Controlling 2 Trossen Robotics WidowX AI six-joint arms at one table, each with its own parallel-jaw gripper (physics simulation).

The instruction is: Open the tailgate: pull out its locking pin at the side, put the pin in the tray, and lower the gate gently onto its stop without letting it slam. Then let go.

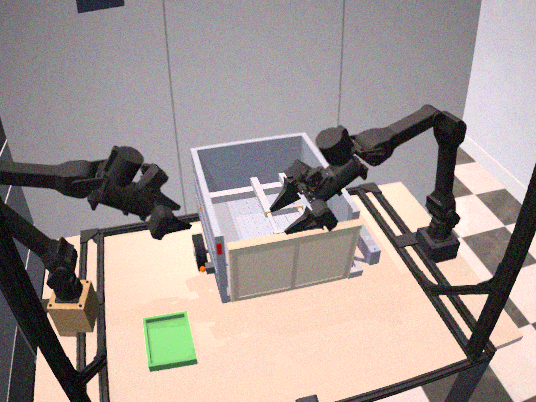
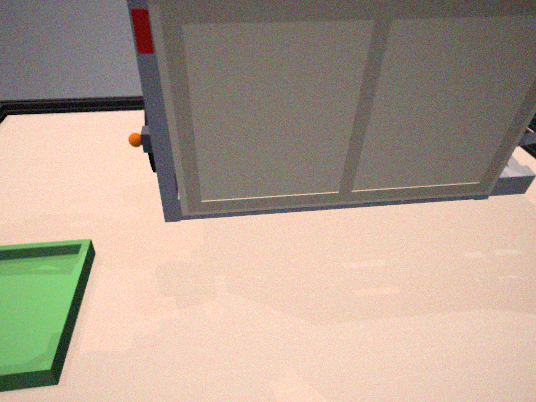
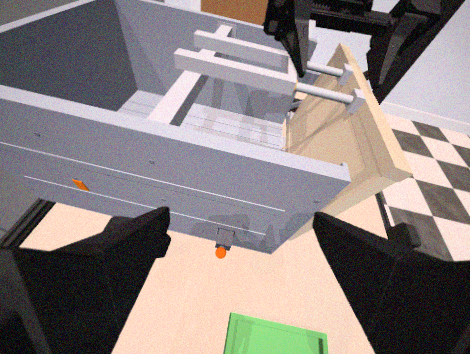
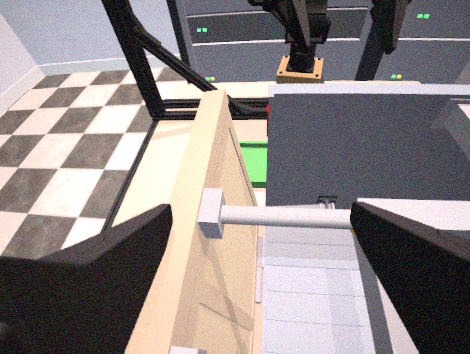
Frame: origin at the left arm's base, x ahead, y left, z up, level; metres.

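Seen in the pictures: left gripper, fingertip midpoint: [image 1: 185,217] [image 3: 242,216] [image 4: 349,51]; right gripper, fingertip midpoint: [image 1: 277,221] [image 3: 339,81] [image 4: 260,211]; left arm's base at its link origin: [image 1: 69,293] [image 4: 300,66]; right arm's base at its link origin: [image 1: 439,234].
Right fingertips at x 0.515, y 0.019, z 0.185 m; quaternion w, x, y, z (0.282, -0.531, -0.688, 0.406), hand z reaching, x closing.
Observation:
Offsets run from my right fingertips to a thing's top centre. "spot": to the spot under its first point.
The tan tailgate [image 1: 320,260] [image 2: 270,110] [image 3: 360,140] [image 4: 197,150] stands nearly upright at the end of the grey box, its top leaning slightly outward. The locking pin's orange knob [image 1: 202,268] [image 2: 135,139] [image 3: 220,252] sticks out of a small block low on the box's side. The green tray {dx -0.268, dy -0.086, dz -0.273 m} [image 1: 170,340] [image 2: 30,320] [image 3: 275,340] [image 4: 255,165] is empty. My left gripper [image 1: 184,216] [image 3: 242,216] is open, above and beside the box wall, apart from the knob. My right gripper [image 1: 277,223] [image 3: 339,81] [image 4: 260,211] is open over the gate's inner top edge.
The grey box {spot: dx -0.153, dy +0.110, dz -0.014 m} [image 1: 207,200] [image 3: 150,145] has tall walls and white beams inside. A pale rod {dx -0.014, dy +0.044, dz -0.005 m} [image 4: 290,217] runs from the beams to a block {spot: dx +0.004, dy -0.024, dz -0.005 m} [image 4: 211,212] on the gate. A black wheel {dx -0.196, dy +0.189, dz -0.191 m} [image 1: 199,251] stands beside the box near the knob. Black frame rails edge the table.

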